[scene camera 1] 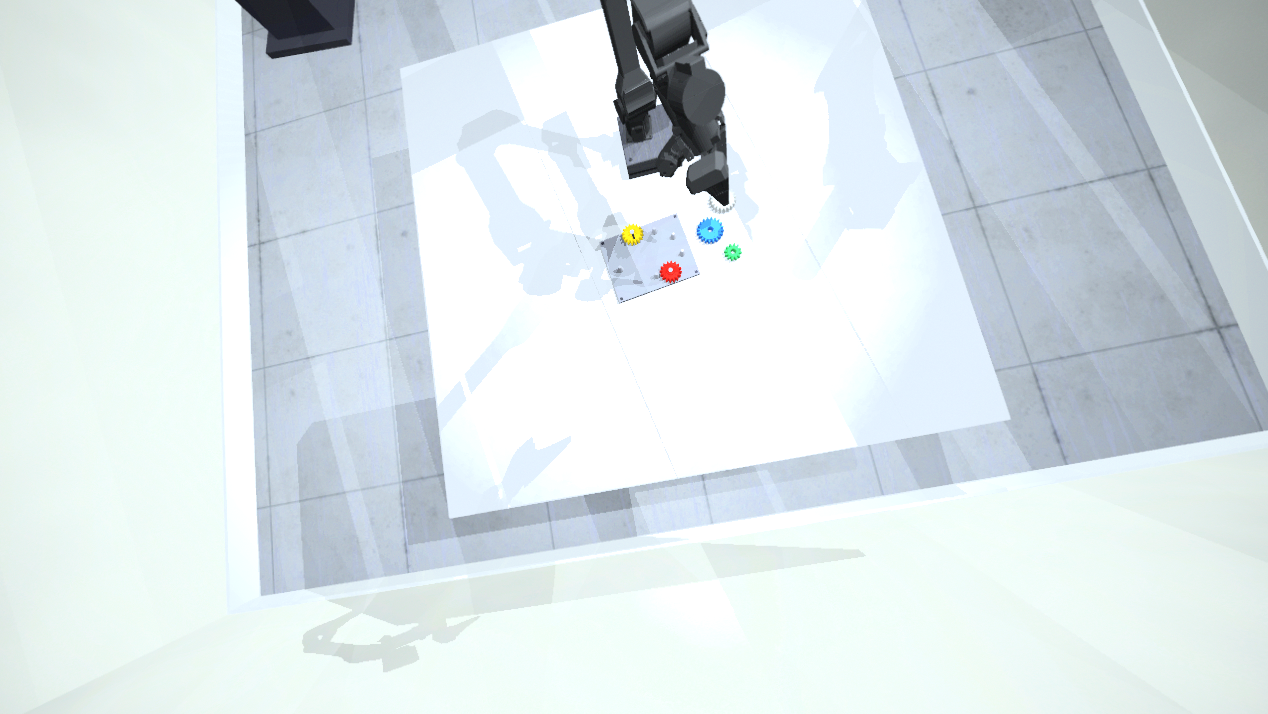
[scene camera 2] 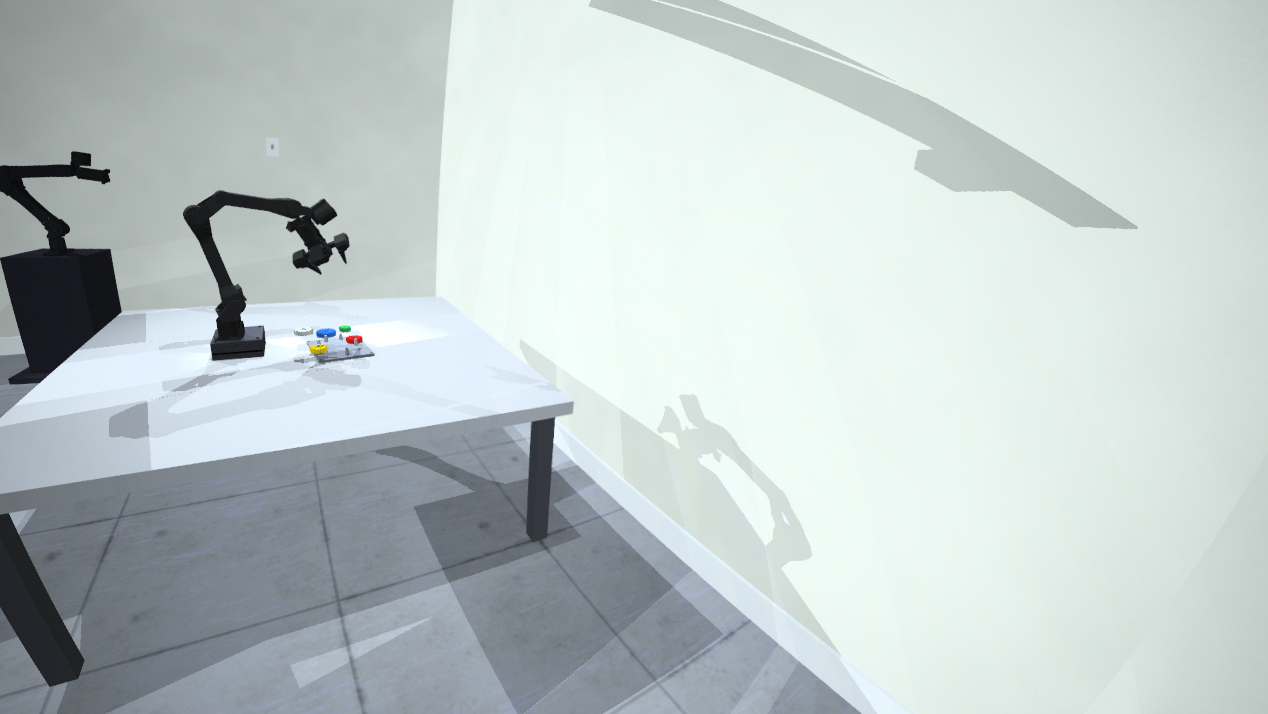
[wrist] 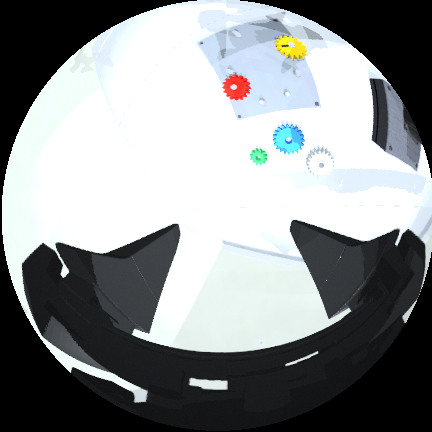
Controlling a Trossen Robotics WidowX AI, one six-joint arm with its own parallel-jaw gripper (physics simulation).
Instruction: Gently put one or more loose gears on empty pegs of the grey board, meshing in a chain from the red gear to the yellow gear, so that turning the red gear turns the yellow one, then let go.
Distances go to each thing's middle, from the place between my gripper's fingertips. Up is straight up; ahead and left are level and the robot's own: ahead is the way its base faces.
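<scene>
There's the grey board (scene camera 1: 640,262), and my hand's 23 cm above it, 2 cm short of it and 16 cm to the left of it.
</scene>
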